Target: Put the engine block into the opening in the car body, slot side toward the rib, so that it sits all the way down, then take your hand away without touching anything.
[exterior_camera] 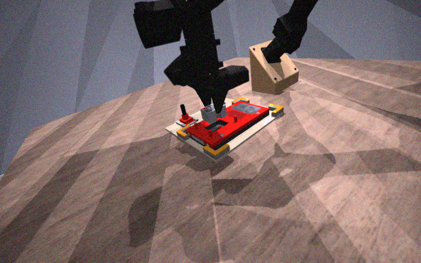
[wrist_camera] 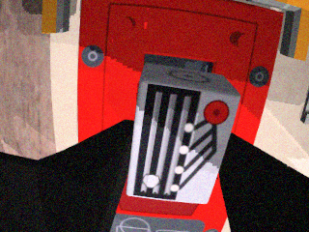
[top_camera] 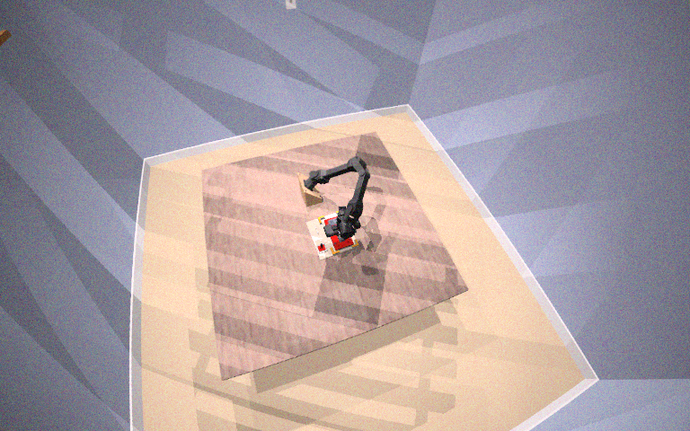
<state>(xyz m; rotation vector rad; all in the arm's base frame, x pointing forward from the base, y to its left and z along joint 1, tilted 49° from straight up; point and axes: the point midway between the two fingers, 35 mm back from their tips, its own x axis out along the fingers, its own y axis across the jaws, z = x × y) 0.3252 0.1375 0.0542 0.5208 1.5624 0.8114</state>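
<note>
The grey engine block lies 10 mm below my gripper tip.
</note>
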